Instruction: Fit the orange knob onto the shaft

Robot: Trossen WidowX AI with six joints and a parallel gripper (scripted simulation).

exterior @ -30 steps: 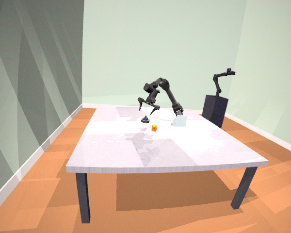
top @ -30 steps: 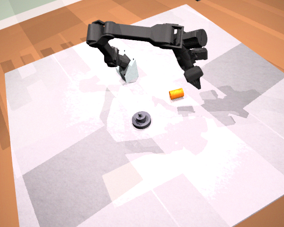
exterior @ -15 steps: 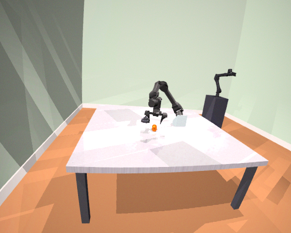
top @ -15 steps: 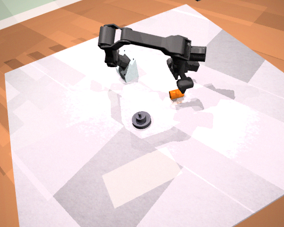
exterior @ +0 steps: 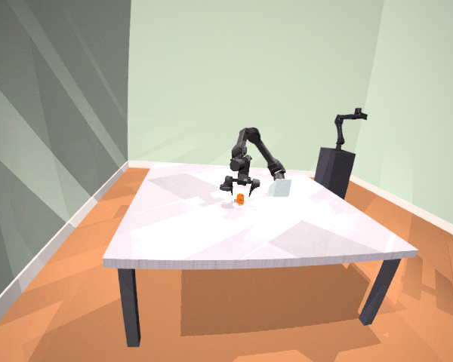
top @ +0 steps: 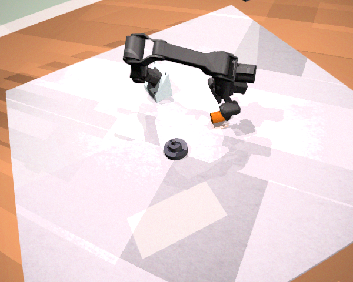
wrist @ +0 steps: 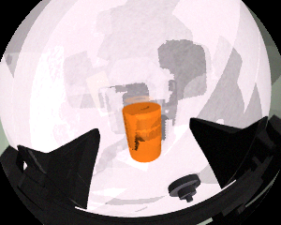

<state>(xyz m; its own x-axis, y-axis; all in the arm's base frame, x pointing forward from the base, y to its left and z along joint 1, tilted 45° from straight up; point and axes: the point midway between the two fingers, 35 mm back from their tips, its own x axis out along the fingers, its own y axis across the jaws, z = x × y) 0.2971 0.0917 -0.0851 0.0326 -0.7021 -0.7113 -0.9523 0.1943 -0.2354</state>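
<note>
Right now my gripper tip is 2 cm to the left of the orange knob, 2 cm above it and 1 cm past it. The rest, counted from my gripper tip: dark pedestal 22 cm to the right, 2 cm ahead, 1 cm below.
</note>
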